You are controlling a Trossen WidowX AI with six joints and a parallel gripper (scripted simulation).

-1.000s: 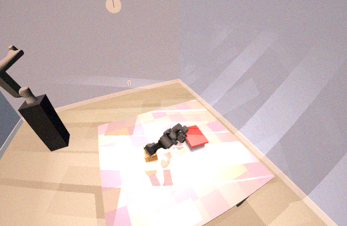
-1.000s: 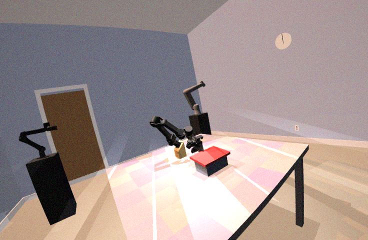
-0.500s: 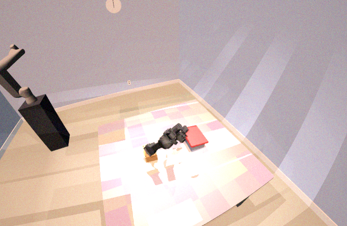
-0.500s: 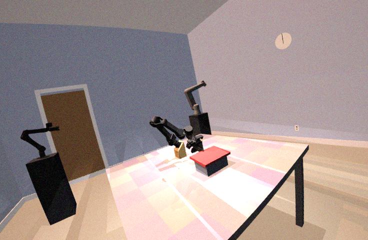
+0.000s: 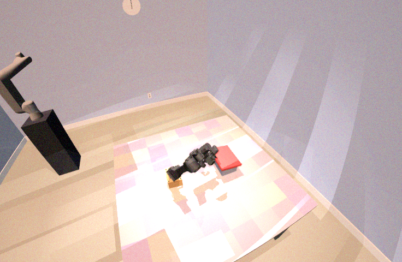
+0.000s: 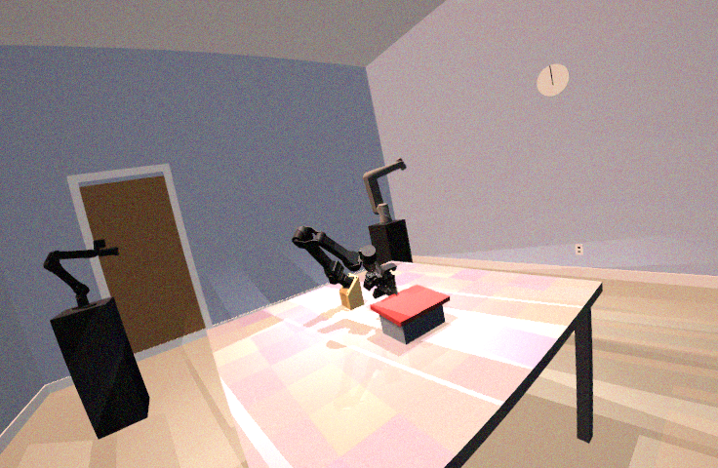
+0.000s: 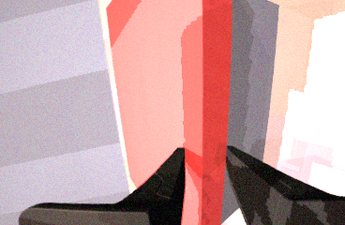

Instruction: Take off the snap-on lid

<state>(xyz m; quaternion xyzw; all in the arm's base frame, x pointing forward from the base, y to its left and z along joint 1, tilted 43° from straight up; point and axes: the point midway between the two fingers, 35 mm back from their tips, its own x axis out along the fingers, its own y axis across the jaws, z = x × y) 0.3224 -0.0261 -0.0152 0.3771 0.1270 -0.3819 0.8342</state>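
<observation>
My gripper tip is 8 cm short of the red lid and 1 cm to the left of it. Also, from my gripper tip: storage box 7 cm ahead, 6 cm below, 1 cm to the right.
</observation>
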